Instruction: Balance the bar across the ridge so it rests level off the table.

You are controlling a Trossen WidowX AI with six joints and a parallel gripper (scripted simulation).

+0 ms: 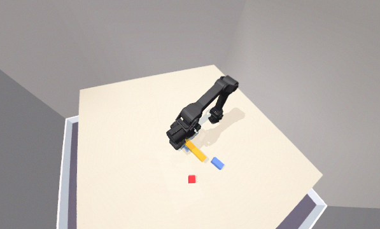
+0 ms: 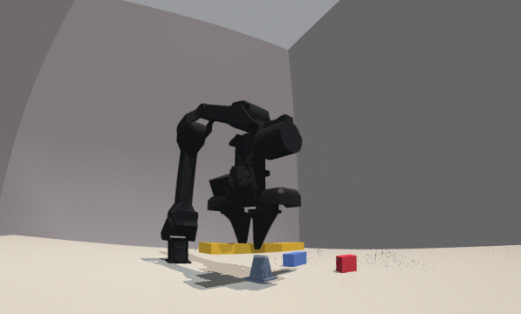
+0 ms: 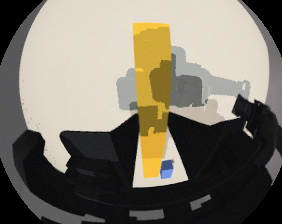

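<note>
Now: gripper tip 10 mm past the yellow bar and 30 mm to the right of it. The rest, counted from my gripper tip: blue block 120 mm behind, 190 mm to the left, 50 mm below; then red cube 50 mm ahead, 200 mm to the left, 50 mm below.
</note>
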